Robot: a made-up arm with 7 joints. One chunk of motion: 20 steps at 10 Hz.
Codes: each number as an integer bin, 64 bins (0 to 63) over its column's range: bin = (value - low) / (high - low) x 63, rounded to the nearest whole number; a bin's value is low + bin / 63 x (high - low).
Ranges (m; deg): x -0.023..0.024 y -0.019..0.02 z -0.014..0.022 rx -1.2..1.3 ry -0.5..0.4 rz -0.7..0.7
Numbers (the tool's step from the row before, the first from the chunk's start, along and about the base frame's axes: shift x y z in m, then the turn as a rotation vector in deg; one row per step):
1: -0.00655 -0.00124 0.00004 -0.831 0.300 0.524
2: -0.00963 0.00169 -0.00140 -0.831 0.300 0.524
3: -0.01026 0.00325 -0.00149 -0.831 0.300 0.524
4: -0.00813 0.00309 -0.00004 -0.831 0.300 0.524
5: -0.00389 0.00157 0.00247 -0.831 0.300 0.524
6: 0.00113 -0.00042 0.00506 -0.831 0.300 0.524
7: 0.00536 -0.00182 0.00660 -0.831 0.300 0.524
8: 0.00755 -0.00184 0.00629 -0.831 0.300 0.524
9: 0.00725 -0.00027 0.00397 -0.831 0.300 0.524
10: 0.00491 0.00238 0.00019 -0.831 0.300 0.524
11: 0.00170 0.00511 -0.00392 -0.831 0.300 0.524
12: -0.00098 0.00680 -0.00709 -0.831 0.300 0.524
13: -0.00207 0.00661 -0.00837 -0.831 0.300 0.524
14: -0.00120 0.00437 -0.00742 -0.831 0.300 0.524
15: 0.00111 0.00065 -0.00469 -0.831 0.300 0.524
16: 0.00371 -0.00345 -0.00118 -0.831 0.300 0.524
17: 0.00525 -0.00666 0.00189 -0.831 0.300 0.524
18: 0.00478 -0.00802 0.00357 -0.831 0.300 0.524
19: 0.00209 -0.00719 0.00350 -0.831 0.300 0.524
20: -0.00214 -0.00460 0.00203 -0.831 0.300 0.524
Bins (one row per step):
1: 22 29 25 9 56 55
2: 18 33 22 9 56 55
3: 17 36 22 9 56 55
4: 20 36 24 9 56 55
5: 26 33 29 9 56 55
6: 32 30 33 9 56 55
7: 38 28 36 9 56 55
8: 41 28 36 9 56 55
9: 41 30 31 9 56 55
10: 37 35 25 9 56 55
11: 33 39 18 9 56 55
12: 30 42 12 9 56 55
13: 28 41 10 9 56 55
14: 29 38 12 9 56 55
15: 32 32 16 9 56 55
16: 36 25 22 9 56 55
17: 38 20 28 9 56 55
18: 37 18 31 9 56 55
19: 34 19 31 9 56 55
20: 28 23 28 9 56 55

